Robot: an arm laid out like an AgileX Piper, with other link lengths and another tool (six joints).
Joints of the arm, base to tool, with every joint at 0 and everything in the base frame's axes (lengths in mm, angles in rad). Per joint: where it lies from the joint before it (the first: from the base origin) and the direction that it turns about. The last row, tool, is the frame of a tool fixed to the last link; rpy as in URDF.
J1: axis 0 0 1 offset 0 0 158.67
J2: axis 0 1 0 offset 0 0 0
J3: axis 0 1 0 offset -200.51 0 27.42
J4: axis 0.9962 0 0.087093 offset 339.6 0 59.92
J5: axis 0 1 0 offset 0 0 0
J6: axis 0.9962 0 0.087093 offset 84.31 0 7.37
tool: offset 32.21 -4 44.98 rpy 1.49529 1.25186 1.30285
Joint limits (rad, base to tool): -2.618..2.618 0..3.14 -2.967..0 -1.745..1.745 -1.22..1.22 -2.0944..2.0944
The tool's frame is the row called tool.
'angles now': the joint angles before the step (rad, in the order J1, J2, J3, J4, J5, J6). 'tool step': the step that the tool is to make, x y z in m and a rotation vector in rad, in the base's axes. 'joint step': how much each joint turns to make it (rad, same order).
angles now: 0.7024, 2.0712, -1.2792, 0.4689, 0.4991, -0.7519
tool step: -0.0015, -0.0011, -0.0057, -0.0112, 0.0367, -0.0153
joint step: 0.0001, 0.0127, -0.0064, -0.0045, 0.0250, 0.0298
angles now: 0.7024, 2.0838, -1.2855, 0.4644, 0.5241, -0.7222
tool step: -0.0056, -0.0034, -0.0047, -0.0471, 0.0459, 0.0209
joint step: 0.0000, 0.0001, -0.0024, -0.0477, 0.0663, 0.0345
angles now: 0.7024, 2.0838, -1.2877, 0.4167, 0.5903, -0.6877
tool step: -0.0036, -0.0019, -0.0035, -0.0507, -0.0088, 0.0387
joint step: 0.0061, 0.0001, 0.0000, -0.0745, 0.0228, 0.0239
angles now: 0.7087, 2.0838, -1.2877, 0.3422, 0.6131, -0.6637
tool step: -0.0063, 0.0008, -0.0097, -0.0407, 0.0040, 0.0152
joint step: 0.0163, 0.0168, -0.0002, -0.0520, 0.0065, 0.0388
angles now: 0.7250, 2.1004, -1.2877, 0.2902, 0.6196, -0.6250
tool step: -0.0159, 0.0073, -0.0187, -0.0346, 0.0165, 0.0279
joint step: 0.0394, 0.0397, 0.0000, -0.0258, -0.0089, 0.0283
